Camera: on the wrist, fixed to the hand. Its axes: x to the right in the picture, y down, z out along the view.
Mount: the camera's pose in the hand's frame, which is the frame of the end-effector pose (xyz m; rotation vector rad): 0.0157 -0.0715 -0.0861 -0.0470 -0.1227 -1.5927
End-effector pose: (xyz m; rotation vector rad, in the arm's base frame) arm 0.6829 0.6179 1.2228 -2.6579 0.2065 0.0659
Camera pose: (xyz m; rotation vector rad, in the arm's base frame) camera 0.7106 0.6390 1.3303 -2.0884 -1.8603 -0.2746
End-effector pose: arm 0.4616 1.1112 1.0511 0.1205 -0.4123 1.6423
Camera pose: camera 0.5438 1.1591 0.9901 0.3906 -0.2843 0.0555
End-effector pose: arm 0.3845 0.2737 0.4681 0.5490 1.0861 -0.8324
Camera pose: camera 0.2833 0.2911 0.4209 -0.5788 1.3190 -2.1389
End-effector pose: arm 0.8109 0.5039 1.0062 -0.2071 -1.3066 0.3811
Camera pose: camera 0.9085 0.4498 1.0241 0.8188 -1.2255 -0.9999
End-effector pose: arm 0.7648 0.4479 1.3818 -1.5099 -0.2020 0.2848
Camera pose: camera 0.8103 0.3682 1.4478 -0.9813 -1.3903 -0.9036
